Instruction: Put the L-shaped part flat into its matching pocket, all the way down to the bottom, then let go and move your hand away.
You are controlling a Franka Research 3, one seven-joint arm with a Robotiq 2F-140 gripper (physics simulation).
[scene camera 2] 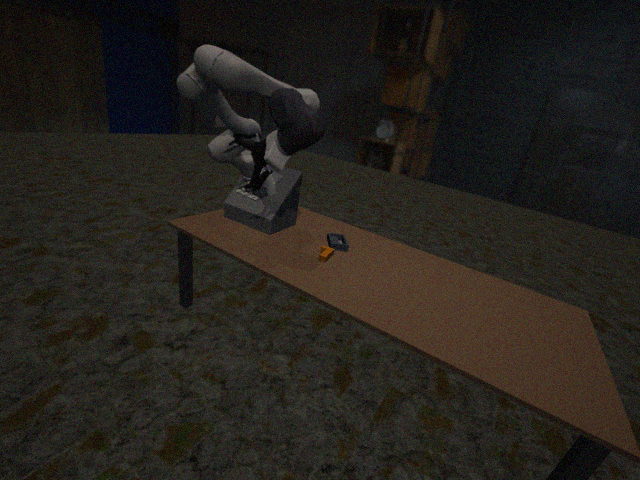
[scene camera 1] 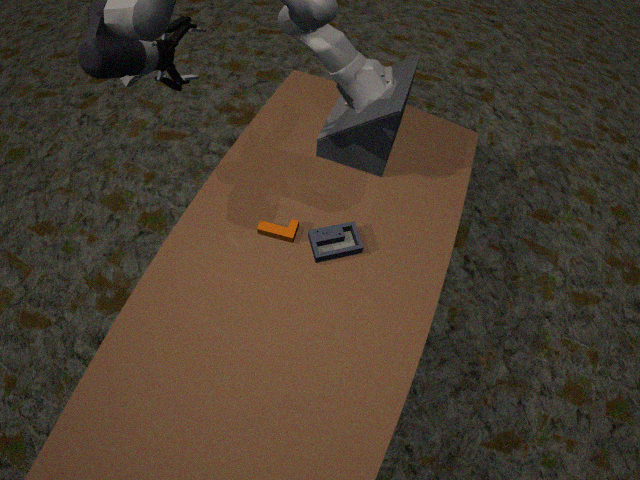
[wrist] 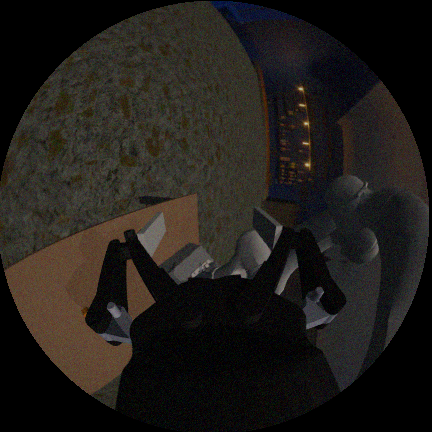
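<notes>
The orange L-shaped part lies flat on the table, beside the dark grey pocket block and apart from it. A small piece of the orange part shows behind a finger linkage in the wrist view. The block's L-shaped pocket has a light floor that shows bare. My gripper is open and empty. It is high above the table, far from the part and the block, with its fingers pointing sideways towards the robot base side. The pocket block does not show in the wrist view.
The grey wedge-shaped robot base stands at one end of the brown table. The arm is folded above it. A wooden shelf unit stands against the far wall in scene camera 2.
</notes>
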